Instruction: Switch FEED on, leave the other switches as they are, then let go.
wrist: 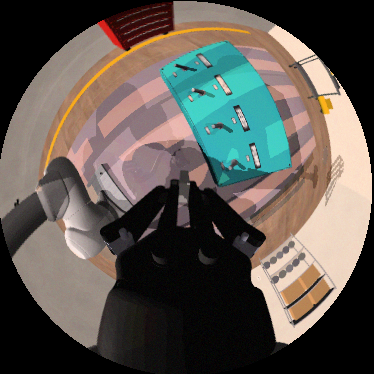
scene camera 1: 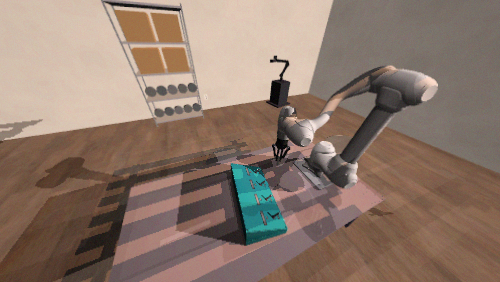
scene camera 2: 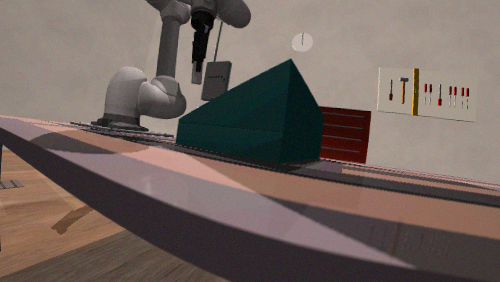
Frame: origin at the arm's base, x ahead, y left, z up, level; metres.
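Seen in the pictures: gripper, fingertip midpoint: (wrist: pixel 183 177) (scene camera 1: pixel 277 164) (scene camera 2: pixel 196 83); arm's base, origin of the base link: (wrist: pixel 108 212) (scene camera 1: pixel 316 167) (scene camera 2: pixel 120 128).
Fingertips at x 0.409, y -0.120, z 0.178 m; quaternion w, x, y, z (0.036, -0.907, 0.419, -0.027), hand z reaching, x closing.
Observation:
Offsets run from my fingertips to a thing's top centre. Level surfaces: height alone.
The teal switch box (scene camera 1: pixel 252 200) (scene camera 2: pixel 235 117) (wrist: pixel 270 125) stands on the table with four black levers along its sloped face. The FEED lever @(dx +0.156, dy +0.023, dz -0.059 m) (scene camera 1: pixel 260 184) (wrist: pixel 220 126) is the third from the top in the wrist view, beside its label @(dx +0.233, dy -0.006, dz -0.063 m) (wrist: pixel 242 118); the lettering is blurred. The PUMP lever @(dx +0.114, dy -0.089, dz -0.059 m) (scene camera 1: pixel 256 170) (wrist: pixel 235 164) is nearest my gripper, and the VALVE lever @(dx +0.198, dy +0.136, dz -0.059 m) (wrist: pixel 200 92) and VENT lever @(dx +0.240, dy +0.248, dz -0.059 m) (wrist: pixel 186 67) are farther off. I cannot tell on from off. My gripper (scene camera 1: pixel 280 161) (scene camera 2: pixel 197 77) (wrist: pixel 183 177) is shut and empty, pointing down beside the box's PUMP end, apart from it.
The pinkish table @(dz -0.189 m) (scene camera 1: pixel 150 220) (scene camera 2: pixel 165 185) carries the box and the arm's base plate (scene camera 1: pixel 312 175) (wrist: pixel 114 190). A red tool cabinet (scene camera 2: pixel 345 134) (wrist: pixel 145 22), a shelf rack (scene camera 1: pixel 158 74) and a black pedestal (scene camera 1: pixel 279 92) stand away from the table.

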